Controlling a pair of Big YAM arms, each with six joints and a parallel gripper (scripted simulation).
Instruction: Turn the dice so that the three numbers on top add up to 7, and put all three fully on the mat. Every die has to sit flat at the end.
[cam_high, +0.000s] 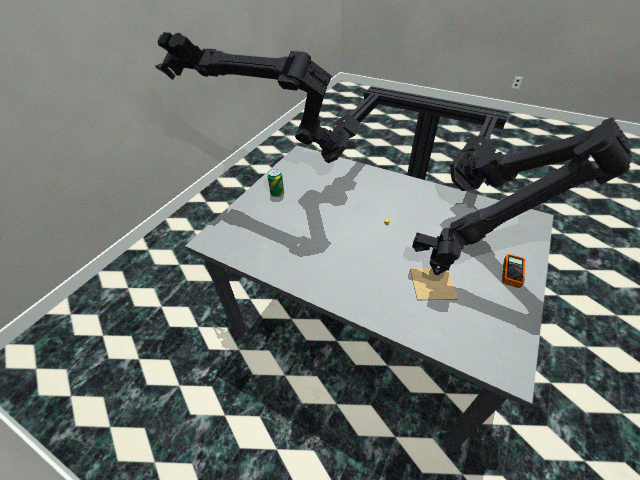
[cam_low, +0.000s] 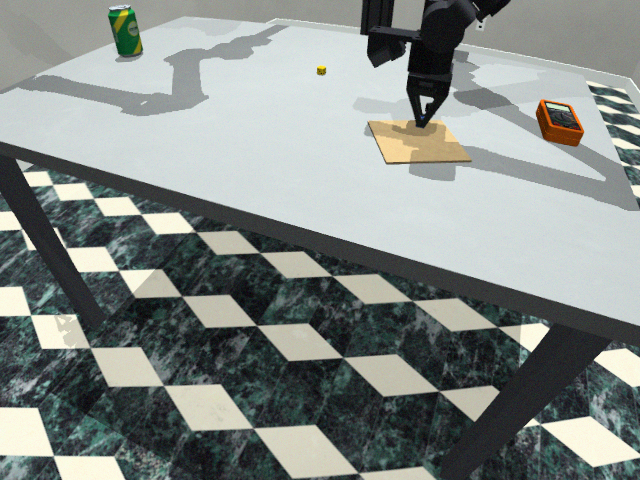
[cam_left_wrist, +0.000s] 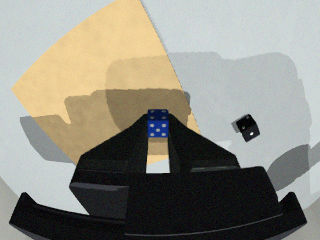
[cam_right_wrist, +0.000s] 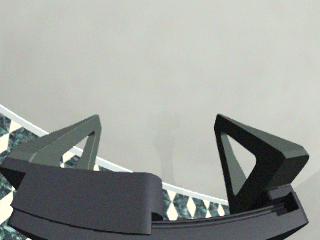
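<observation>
Right now the blue die is right at my left hand. Also, from my left hand: tan mat: 5 cm ahead, 1 cm below; orange multimeter: 11 cm behind, 26 cm to the left; black die: 8 cm behind, 1 cm to the left, 1 cm below.
</observation>
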